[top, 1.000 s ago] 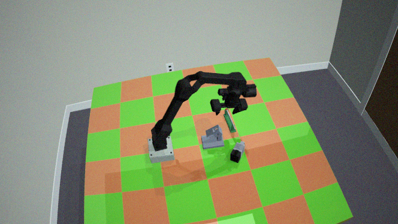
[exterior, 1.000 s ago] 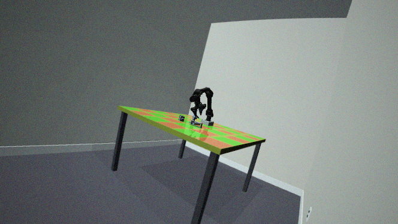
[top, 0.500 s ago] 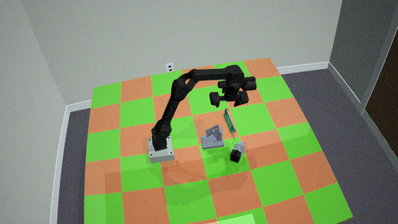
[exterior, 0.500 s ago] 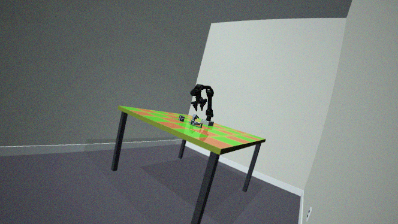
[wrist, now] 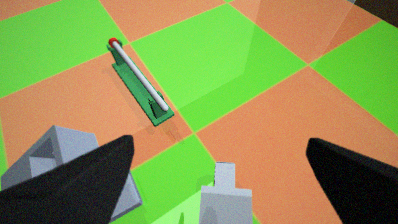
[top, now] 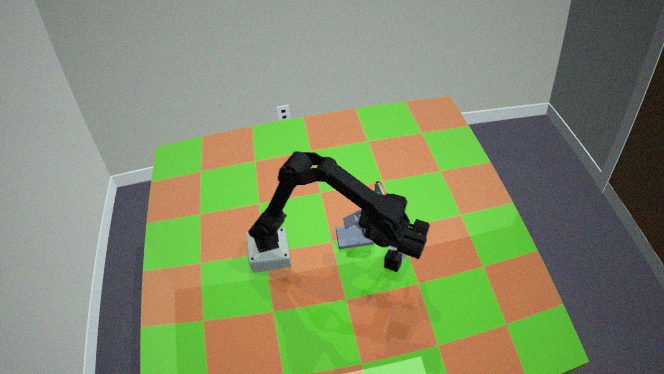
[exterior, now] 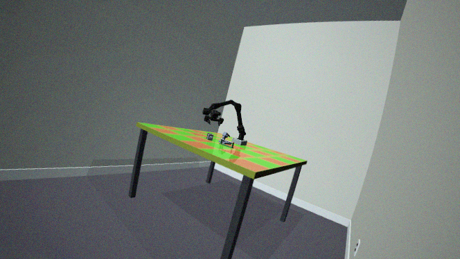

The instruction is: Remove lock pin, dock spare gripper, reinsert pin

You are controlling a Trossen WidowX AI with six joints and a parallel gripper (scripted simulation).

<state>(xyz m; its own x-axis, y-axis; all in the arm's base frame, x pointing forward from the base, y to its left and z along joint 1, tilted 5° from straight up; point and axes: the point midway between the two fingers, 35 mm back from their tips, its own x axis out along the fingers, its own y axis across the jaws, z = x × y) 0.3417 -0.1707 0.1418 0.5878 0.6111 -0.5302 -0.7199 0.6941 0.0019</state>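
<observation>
The spare gripper lies 10 mm behind my gripper tip, 30 mm to the right of it and 120 mm below it. From my gripper tip the other things lie so: grey mount: 90 mm behind, 100 mm to the left, 100 mm below; dark green strip: 30 mm ahead, 180 mm to the left, 130 mm below.
</observation>
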